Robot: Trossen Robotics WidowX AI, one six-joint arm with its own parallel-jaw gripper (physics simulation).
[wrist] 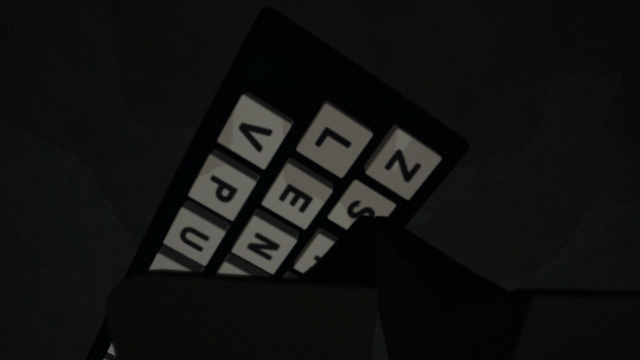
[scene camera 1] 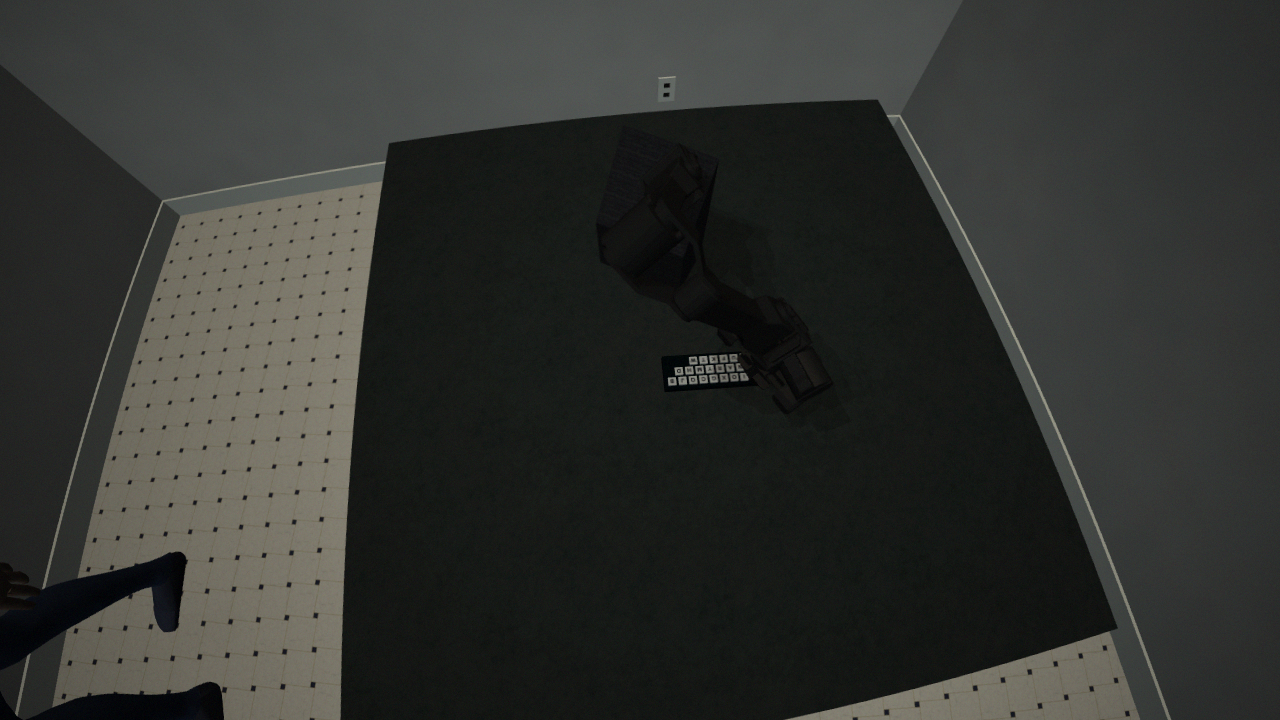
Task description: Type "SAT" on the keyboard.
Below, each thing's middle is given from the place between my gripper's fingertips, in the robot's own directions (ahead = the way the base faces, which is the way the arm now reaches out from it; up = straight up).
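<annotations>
The S key [wrist: 359, 199] is 1 cm to the left of my hand. Z key [wrist: 401, 162]: 2 cm to the left of my hand. E key [wrist: 297, 194]: 1 cm to the left of my hand and 2 cm behind it. The black keyboard [scene camera 1: 669, 363] sits 5 cm to the right of my hand and 5 cm behind it; going by their middles, it is the farthest from my hand of the things named here.
</annotations>
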